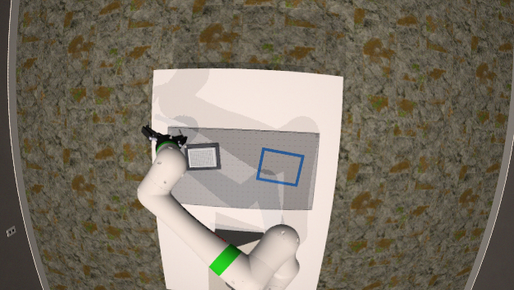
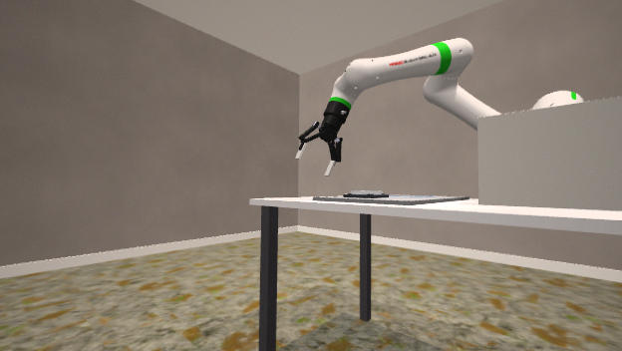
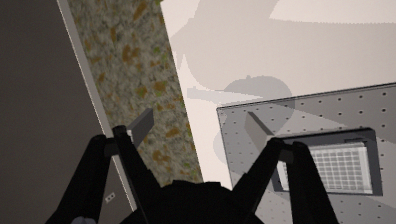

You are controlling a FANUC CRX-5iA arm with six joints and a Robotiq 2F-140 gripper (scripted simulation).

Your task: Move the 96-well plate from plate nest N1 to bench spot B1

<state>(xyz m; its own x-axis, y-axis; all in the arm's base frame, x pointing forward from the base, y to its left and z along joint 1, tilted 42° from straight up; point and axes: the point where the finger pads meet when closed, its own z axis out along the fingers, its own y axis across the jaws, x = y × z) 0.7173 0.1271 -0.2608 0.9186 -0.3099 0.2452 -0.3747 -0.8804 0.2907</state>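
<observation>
Now: hand 150 mm past the white 96-well plate, 140 mm to the left of it and 110 mm above it. Round my hand: dark plate nest N1: 150 mm behind, 140 mm to the right, 120 mm below.
</observation>
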